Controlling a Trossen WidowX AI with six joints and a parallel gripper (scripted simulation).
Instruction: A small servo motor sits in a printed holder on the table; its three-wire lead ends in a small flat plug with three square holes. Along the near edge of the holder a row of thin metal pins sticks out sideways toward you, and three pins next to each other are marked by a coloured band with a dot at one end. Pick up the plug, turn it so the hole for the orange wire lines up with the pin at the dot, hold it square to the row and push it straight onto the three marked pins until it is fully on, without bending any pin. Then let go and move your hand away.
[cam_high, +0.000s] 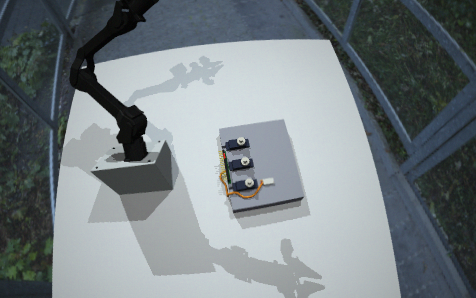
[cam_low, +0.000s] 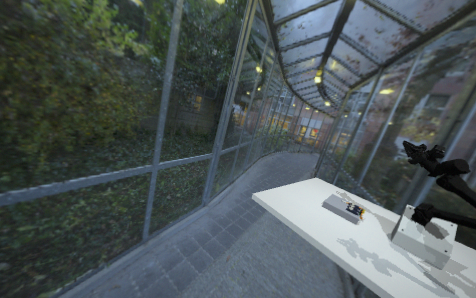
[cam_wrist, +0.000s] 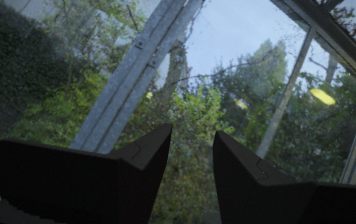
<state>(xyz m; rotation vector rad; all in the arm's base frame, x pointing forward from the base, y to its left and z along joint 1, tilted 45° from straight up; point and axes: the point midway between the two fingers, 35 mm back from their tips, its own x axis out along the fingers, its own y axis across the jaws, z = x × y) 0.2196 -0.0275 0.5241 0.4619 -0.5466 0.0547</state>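
Right now my gripper tip is 7 cm short of the red band, 30 cm to the left of it and 55 cm above it. The rest, counted from my gripper tip: pale dot (7 cm ahead, 30 cm to the right, 55 cm below); then grey holder (23 cm ahead, 31 cm to the right, 60 cm below).
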